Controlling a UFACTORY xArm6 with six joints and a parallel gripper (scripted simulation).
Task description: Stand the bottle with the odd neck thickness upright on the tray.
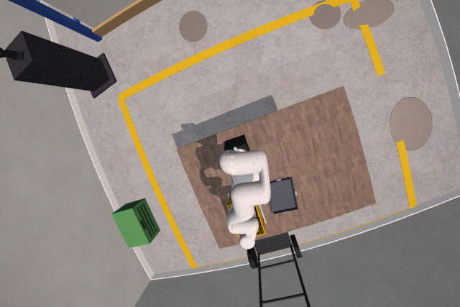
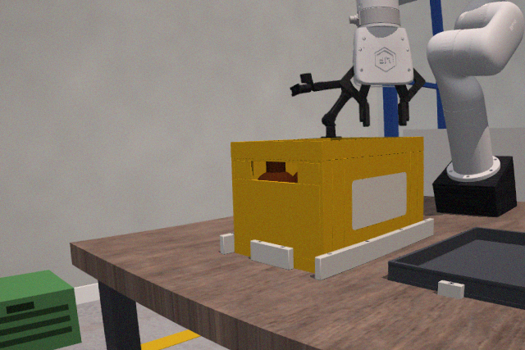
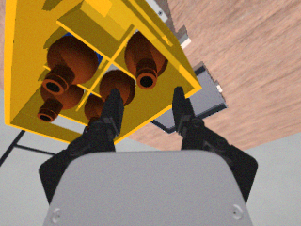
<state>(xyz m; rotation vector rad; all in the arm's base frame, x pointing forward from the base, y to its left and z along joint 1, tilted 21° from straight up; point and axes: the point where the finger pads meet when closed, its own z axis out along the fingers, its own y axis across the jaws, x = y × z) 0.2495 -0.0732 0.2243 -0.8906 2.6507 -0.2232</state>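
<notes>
Right now the yellow crate is 130 mm below my hand, 80 mm ahead of it and 50 mm to the right of it. Round my hand: dark tray (220 mm to the left, 200 mm below, 110 mm ahead).
</notes>
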